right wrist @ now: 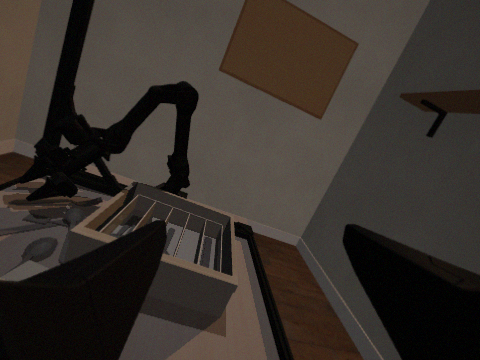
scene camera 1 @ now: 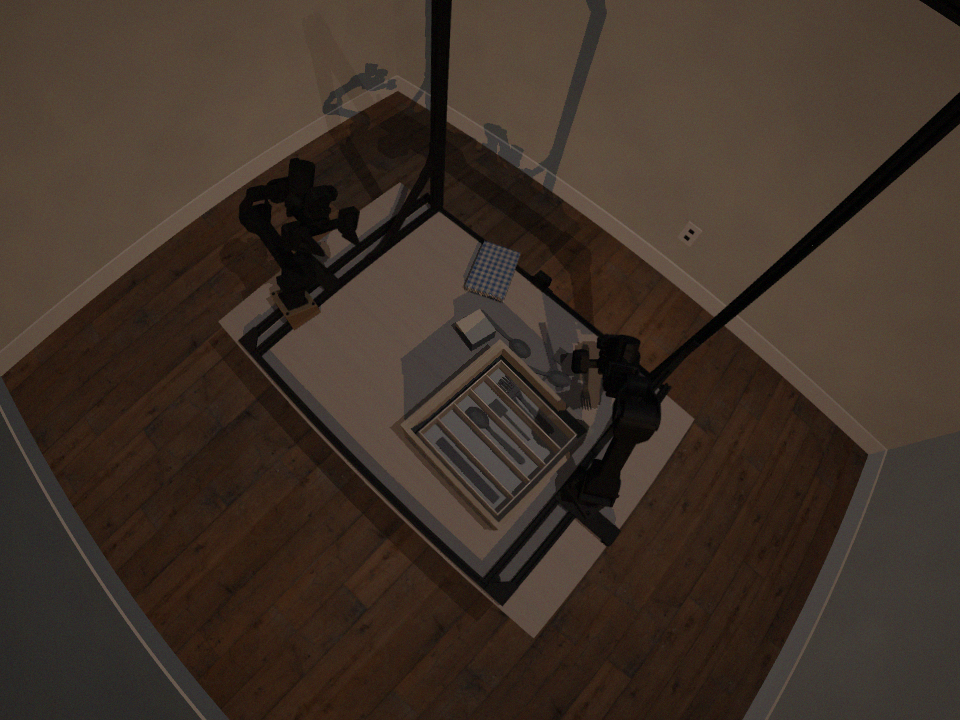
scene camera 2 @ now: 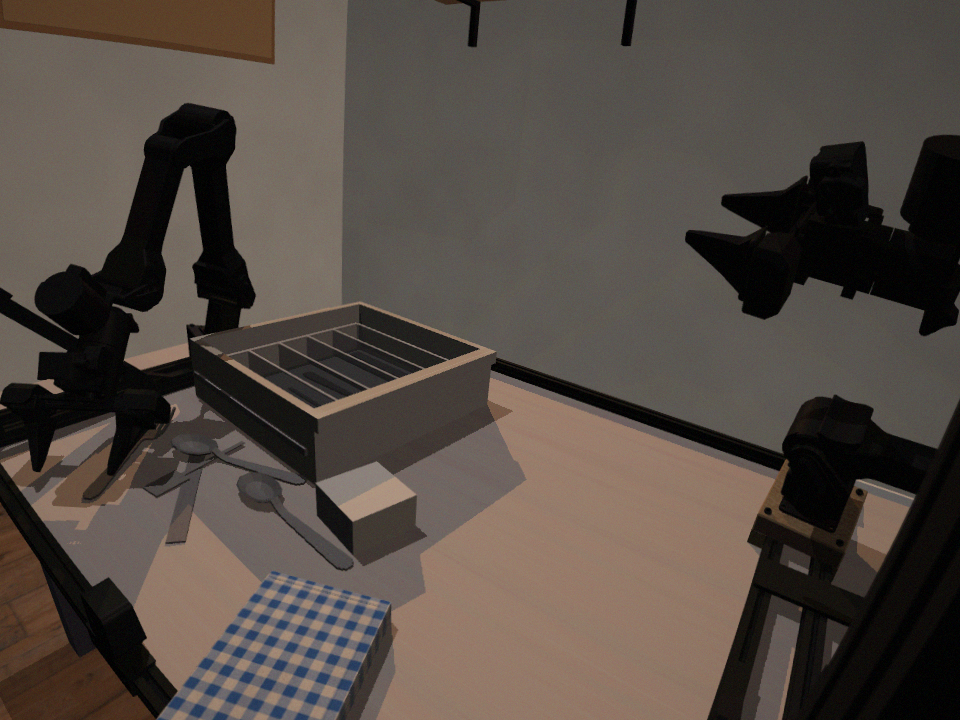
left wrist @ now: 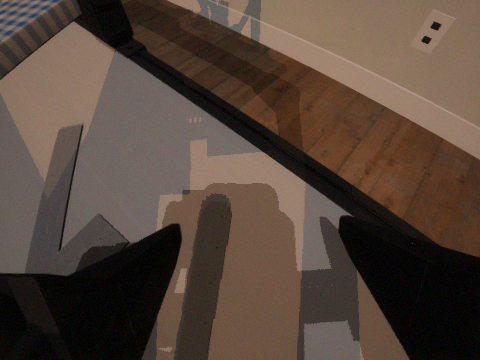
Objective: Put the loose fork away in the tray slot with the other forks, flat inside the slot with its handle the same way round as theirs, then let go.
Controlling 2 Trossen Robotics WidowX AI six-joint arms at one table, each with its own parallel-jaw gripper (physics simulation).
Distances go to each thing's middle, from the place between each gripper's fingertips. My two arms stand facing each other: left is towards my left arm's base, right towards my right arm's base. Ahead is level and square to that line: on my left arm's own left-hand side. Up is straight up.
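From my right hand: small pale block [scene camera 2: 364, 507], 27 cm to the left, 16 cm behind, 34 cm below; blue checked cloth [scene camera 1: 492, 273], 21 cm to the left, 36 cm behind, 35 cm below; wooden cutlery tray [scene camera 1: 508, 478], 7 cm ahead, 48 cm to the left, 33 cm below.
My left gripper: 150 mm short of the small pale block, 320 mm to the left of it. From my left hand: wooden cutlery tray, 110 mm to the right, 370 mm ahead, 10 mm above; blue checked cloth, 60 mm behind, 380 mm to the right, 10 mm below.
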